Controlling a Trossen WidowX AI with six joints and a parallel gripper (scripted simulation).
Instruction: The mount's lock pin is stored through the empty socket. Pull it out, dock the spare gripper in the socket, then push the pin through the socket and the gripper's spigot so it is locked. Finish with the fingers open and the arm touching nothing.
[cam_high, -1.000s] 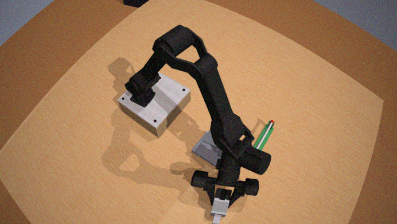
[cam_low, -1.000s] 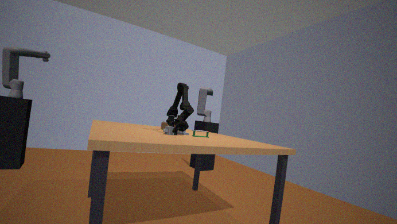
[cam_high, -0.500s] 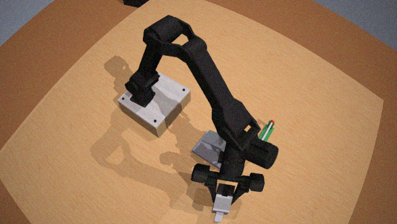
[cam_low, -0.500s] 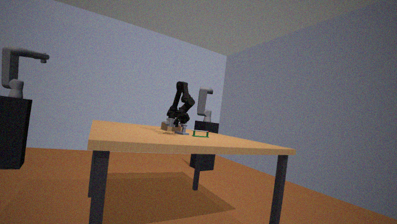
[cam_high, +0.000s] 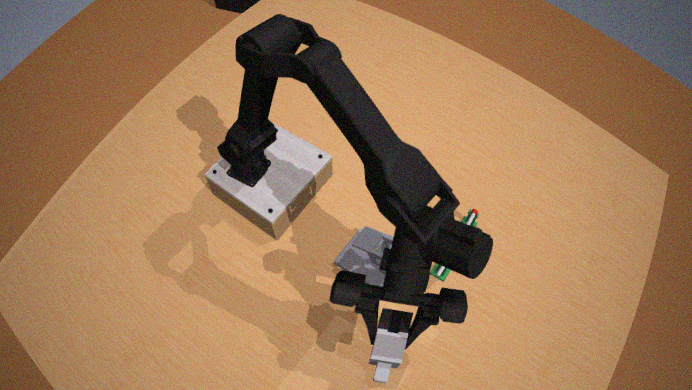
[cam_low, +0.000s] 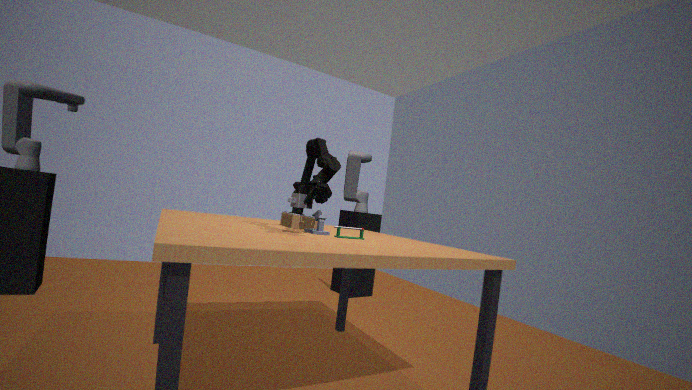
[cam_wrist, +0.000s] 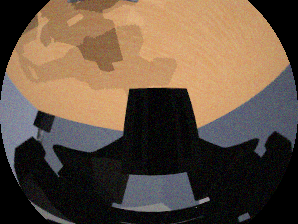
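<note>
Now: gripper tip 160 mm to the right of the grey mount, 90 mm past it and 80 mm above it. Round my gripper tip: spare gripper 10 mm to the right, 10 mm above; green bracket 260 mm to the left, 110 mm below, 20 mm ahead.
</note>
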